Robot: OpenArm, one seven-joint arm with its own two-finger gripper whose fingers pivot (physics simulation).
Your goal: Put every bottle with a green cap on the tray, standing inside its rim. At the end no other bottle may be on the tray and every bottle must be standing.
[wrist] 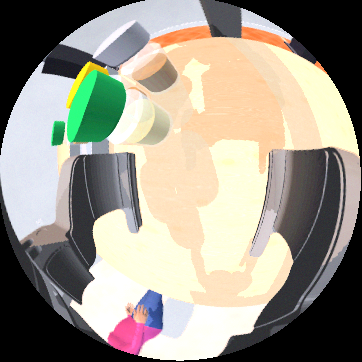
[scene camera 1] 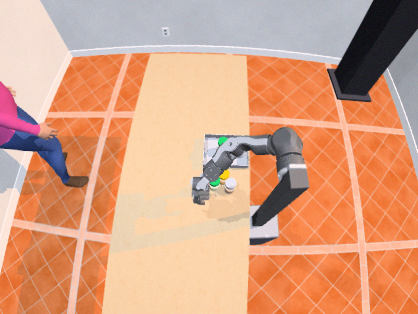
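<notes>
A green-capped bottle is inside the tray near its back rim; its lower part is hidden in the wrist view. Another green-capped bottle stands outside the tray, in front of it. A yellow-capped bottle is close behind it, partly hidden by it in the wrist view. A bottle with a light grey cap stands to the right in the scene view. My gripper is partly open and empty, left of and slightly in front of these bottles.
The arm reaches from the right across part of the tray and close beside the yellow and green caps. The long light wooden table runs under everything. A person in pink and blue stands beyond its left side.
</notes>
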